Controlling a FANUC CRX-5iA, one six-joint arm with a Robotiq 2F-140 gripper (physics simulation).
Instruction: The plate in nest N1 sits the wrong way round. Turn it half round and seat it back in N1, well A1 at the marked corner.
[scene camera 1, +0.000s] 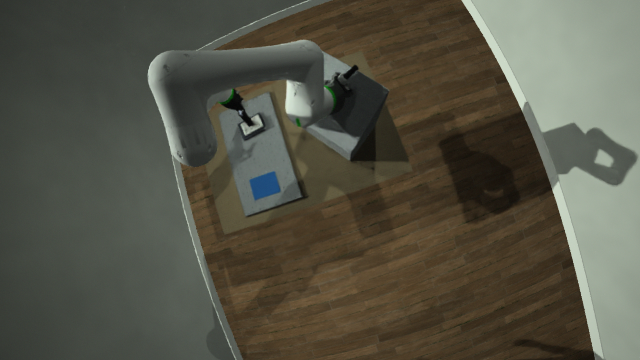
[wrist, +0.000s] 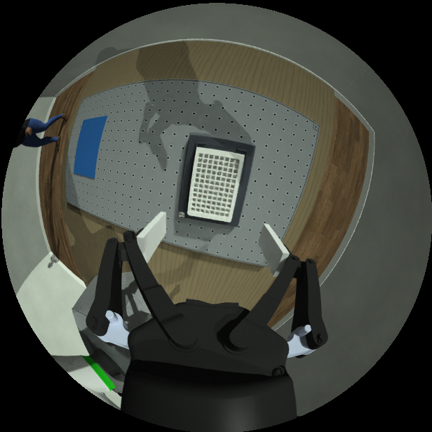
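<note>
The white plate (scene camera 1: 251, 126) (wrist: 215, 185) with its grid of wells lies in the dark nest (wrist: 246, 175). In the wrist view a strip of the nest floor shows between the plate and the nest's right side. A small light mark sits at the nest's lower left corner. Which corner of the plate is well A1 I cannot tell. My gripper (wrist: 213, 228) is wide open and empty, with its two pale fingertips apart above the board, below the plate in the wrist view. In the scene view the gripper partly covers the plate.
The nest stands on a grey perforated board (scene camera 1: 267, 155) (wrist: 125, 185). A blue rectangle (scene camera 1: 265, 185) (wrist: 90, 147) lies at the board's other end. A grey block (scene camera 1: 332, 132) stands beside the board, partly under the arm. A person shows at the left edge of the wrist view.
</note>
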